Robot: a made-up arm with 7 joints. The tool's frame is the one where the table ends. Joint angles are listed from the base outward.
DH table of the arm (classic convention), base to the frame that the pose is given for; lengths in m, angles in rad. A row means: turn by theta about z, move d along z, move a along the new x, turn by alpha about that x. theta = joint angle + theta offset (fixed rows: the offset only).
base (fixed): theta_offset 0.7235  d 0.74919  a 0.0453  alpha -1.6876
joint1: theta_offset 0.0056  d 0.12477  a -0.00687  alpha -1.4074
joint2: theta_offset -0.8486  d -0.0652  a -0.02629  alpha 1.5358
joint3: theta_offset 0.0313  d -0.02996  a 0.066  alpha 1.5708
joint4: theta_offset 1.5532  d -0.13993  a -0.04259  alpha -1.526
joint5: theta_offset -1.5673  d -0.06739  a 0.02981  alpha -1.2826
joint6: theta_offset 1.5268  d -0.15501  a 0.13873  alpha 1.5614
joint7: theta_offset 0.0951  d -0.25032  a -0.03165  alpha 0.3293
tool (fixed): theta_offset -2.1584  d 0.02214  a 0  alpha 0
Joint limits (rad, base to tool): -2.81..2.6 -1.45..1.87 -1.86..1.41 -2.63..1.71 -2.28..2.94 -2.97..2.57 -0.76..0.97
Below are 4 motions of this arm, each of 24 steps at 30 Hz.
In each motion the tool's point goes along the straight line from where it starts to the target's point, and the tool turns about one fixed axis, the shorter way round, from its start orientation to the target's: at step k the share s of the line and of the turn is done. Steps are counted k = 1, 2, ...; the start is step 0. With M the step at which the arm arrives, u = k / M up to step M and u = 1 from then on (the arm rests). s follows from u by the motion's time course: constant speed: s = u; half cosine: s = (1 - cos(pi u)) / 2; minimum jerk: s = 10 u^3 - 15 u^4 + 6 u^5.
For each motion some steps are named. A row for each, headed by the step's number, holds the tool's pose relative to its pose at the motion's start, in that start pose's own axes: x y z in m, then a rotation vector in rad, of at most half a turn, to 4 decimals.
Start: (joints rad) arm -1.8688 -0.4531 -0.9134 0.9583 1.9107 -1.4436 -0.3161
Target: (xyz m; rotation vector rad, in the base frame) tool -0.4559 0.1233 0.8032 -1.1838 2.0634 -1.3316
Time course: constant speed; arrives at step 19
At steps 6, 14, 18, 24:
6: 0.0098 -0.1383 0.0246 -0.3022 0.0388 -0.1500
14: 0.0229 -0.3226 0.0573 -0.7051 0.0905 -0.3499
18: 0.0295 -0.4148 0.0737 -0.9066 0.1164 -0.4499
24: 0.0311 -0.4378 0.0778 -0.9570 0.1229 -0.4749

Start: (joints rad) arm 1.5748 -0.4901 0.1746 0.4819 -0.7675 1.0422 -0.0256
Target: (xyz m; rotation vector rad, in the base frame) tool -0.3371 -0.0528 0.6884 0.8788 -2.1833 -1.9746
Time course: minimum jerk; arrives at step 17
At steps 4, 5, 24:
4: -0.0049 0.0020 0.0059 -0.0057 -0.0114 0.0747
5: -0.0085 0.0035 0.0104 -0.0099 -0.0200 0.1310
24: -0.0548 0.0226 0.0668 -0.0640 -0.1288 0.8429

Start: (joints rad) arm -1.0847 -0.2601 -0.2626 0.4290 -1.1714 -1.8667 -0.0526
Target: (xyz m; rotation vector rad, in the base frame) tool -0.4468 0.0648 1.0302 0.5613 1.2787 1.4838
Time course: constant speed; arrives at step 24
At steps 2, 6, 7, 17, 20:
2: -0.0268 -0.0181 -0.0216 -0.0631 0.0142 0.0059
6: -0.0803 -0.0543 -0.0647 -0.1894 0.0426 0.0178
7: -0.0936 -0.0633 -0.0754 -0.2210 0.0497 0.0207
17: -0.2274 -0.1538 -0.1832 -0.5366 0.1208 0.0503
20: -0.2676 -0.1809 -0.2155 -0.6313 0.1421 0.0592

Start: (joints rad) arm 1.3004 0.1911 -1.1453 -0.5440 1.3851 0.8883 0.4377
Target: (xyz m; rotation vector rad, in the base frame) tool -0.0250 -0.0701 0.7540 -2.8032 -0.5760 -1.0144
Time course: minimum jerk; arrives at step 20
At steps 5, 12, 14, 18, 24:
5: -0.0032 -0.0166 -0.0132 -0.0712 -0.0641 -0.0650
12: -0.0214 -0.1095 -0.0868 -0.4697 -0.4228 -0.4287
14: -0.0263 -0.1342 -0.1064 -0.5760 -0.5184 -0.5256
18: -0.0311 -0.1590 -0.1261 -0.6823 -0.6141 -0.6227
24: -0.0314 -0.1604 -0.1272 -0.6882 -0.6194 -0.6280

